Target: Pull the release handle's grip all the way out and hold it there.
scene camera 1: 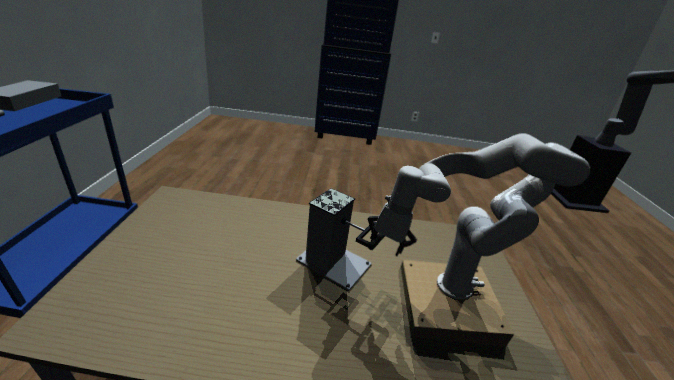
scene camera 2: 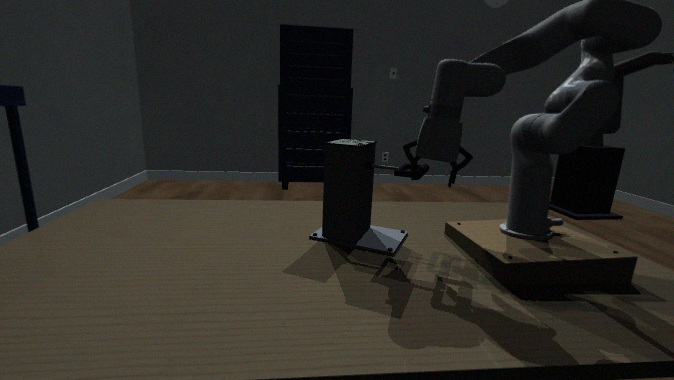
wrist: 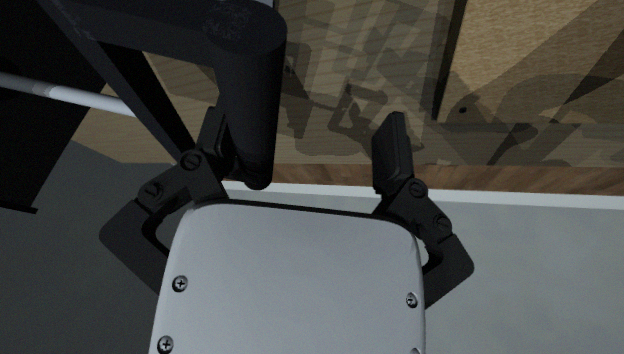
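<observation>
The release handle's dark grip [scene camera 1: 367, 244] [scene camera 2: 419, 172] [wrist: 250, 100] is the outer bar of a triangular loop. A thin metal rod [scene camera 1: 356, 226] [scene camera 2: 386, 168] [wrist: 90, 100] runs from the loop to a dark upright post [scene camera 1: 327, 237] [scene camera 2: 347, 195], and a length of it shows outside the post. My gripper [scene camera 1: 387, 246] [scene camera 2: 433, 179] [wrist: 312, 113] is wide open and points down at the grip. In the wrist view the grip lies between the fingers, close beside the left finger, with a wide gap to the right one. The grip partly hides the left finger; contact cannot be told.
The post stands on a light base plate [scene camera 1: 350, 272] [scene camera 2: 385, 237] on the wooden table [scene camera 1: 175, 280] [scene camera 2: 175, 300]. My arm's wooden mounting block [scene camera 1: 425, 300] [scene camera 2: 475, 240] is right of it. A blue cart [scene camera 1: 107, 102] stands at the left and a dark cabinet [scene camera 1: 355, 100] [scene camera 2: 315, 110] at the back wall.
</observation>
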